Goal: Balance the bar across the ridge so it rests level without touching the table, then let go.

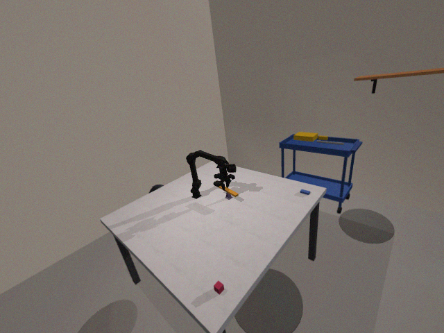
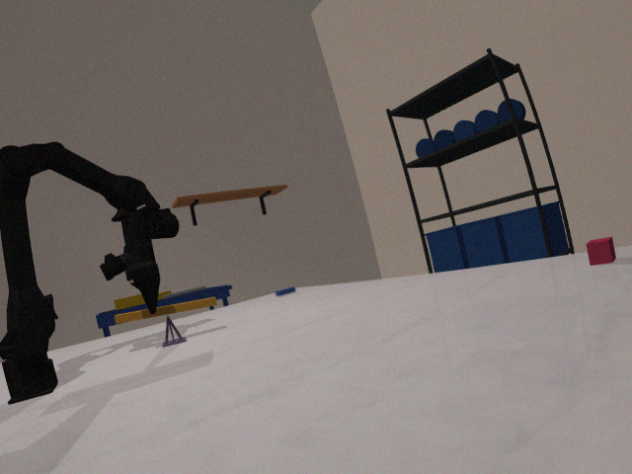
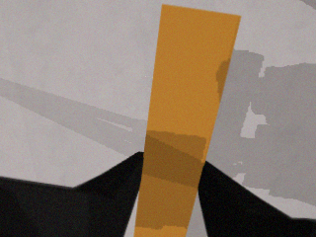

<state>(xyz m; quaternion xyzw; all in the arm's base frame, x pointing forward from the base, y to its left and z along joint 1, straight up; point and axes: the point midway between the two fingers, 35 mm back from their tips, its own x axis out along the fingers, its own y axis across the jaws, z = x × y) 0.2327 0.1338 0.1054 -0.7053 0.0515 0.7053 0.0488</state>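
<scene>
Now: gripper tip 3 cm short of the orange bar. From my gripper tip the other things lie so: blue block 51 cm ahead, 37 cm to the left, 6 cm below; then red cube 51 cm ahead, 63 cm to the right, 5 cm below.
</scene>
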